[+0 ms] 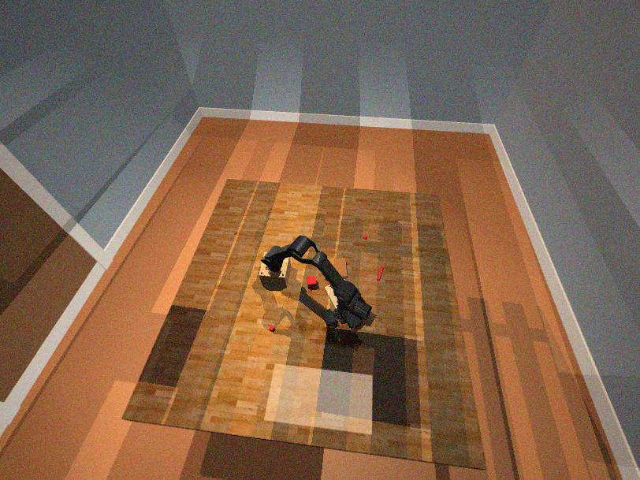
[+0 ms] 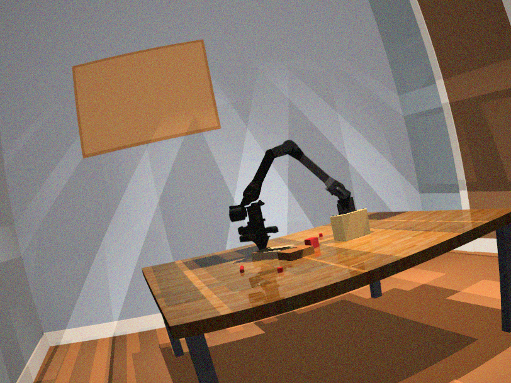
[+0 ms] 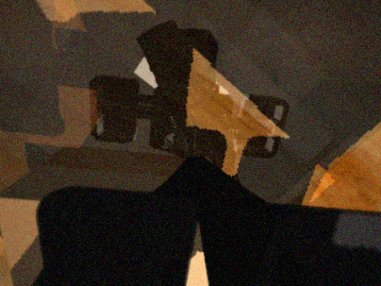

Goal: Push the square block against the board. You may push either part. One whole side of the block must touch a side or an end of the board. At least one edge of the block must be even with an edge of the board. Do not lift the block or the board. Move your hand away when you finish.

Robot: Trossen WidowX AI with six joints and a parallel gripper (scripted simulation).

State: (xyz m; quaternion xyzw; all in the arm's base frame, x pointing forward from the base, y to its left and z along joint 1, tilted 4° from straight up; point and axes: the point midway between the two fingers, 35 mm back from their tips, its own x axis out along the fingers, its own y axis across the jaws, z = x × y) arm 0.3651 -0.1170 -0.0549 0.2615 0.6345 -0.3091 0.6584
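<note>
Right now the red cube is 190 mm behind my gripper tip, 120 mm to the left of it and 10 mm above it. Also, from my gripper tip: pale flat block 90 mm to the left, 30 mm behind, 10 mm above; brown board 230 mm to the left, 100 mm behind, 10 mm above; red stick 280 mm to the left, 110 mm ahead.
</note>
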